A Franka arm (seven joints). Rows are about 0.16 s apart.
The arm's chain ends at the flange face. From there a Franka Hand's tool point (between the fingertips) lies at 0.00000 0.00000 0.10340 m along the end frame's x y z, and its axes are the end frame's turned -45 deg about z.
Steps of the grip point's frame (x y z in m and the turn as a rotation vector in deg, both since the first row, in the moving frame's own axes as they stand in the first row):
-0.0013 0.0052 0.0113 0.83 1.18 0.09
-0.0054 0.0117 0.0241 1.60 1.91 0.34
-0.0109 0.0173 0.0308 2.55 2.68 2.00
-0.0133 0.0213 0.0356 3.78 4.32 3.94
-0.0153 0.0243 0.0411 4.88 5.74 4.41
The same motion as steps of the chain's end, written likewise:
0.0023 0.0072 0.0113 1.42 0.25 0.09
0.0040 0.0166 0.0242 2.48 0.22 0.34
0.0042 0.0266 0.0310 3.70 0.09 2.00
0.0046 0.0348 0.0361 5.73 0.38 3.94
0.0048 0.0415 0.0420 7.51 0.61 4.41

